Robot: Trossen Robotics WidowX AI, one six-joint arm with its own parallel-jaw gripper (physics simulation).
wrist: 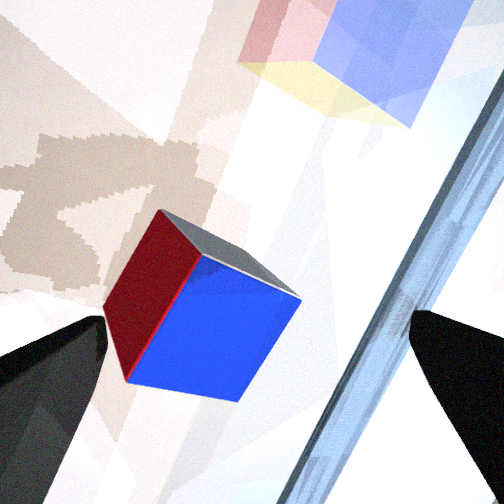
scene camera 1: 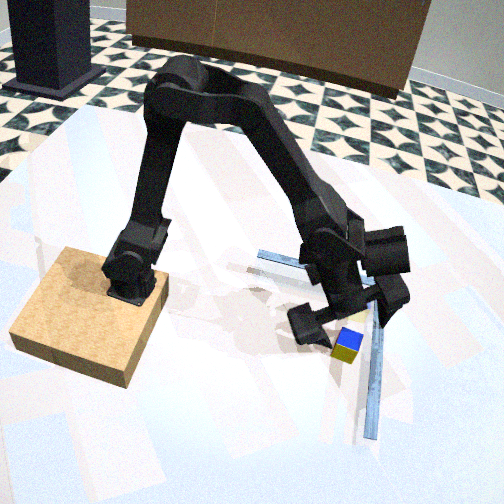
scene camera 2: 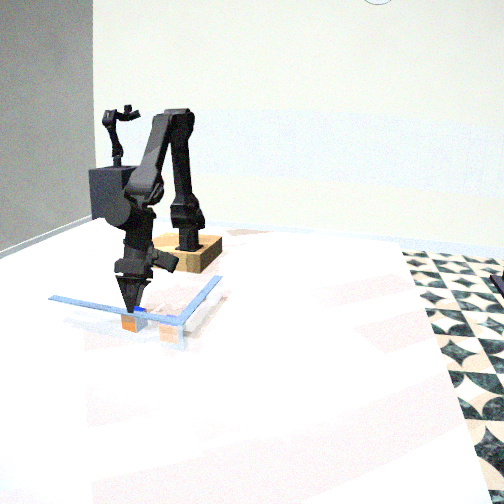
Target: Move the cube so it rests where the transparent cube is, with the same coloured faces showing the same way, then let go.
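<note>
The cube [wrist: 200, 305] lies on the white table between my open gripper's fingertips [wrist: 250, 385]; in the wrist view it shows a blue face, a red face on the left and a grey one on top. In scene camera 1 the cube [scene camera 1: 347, 344] shows blue over yellow, just right of the near fingertip, with the gripper [scene camera 1: 350, 318] low over it. The transparent cube [wrist: 355, 55] sits ahead in the wrist view, pale blue, pink and yellow. In scene camera 2 the gripper [scene camera 2: 131, 297] points down over the cube [scene camera 2: 129, 322].
A thin blue L-shaped rail [scene camera 1: 374, 375] lies on the table beside the cube, running close to the far fingertip [wrist: 440, 300]. The arm's base stands on a wooden block [scene camera 1: 90, 315]. A dark pedestal [scene camera 1: 50, 45] stands at the back left.
</note>
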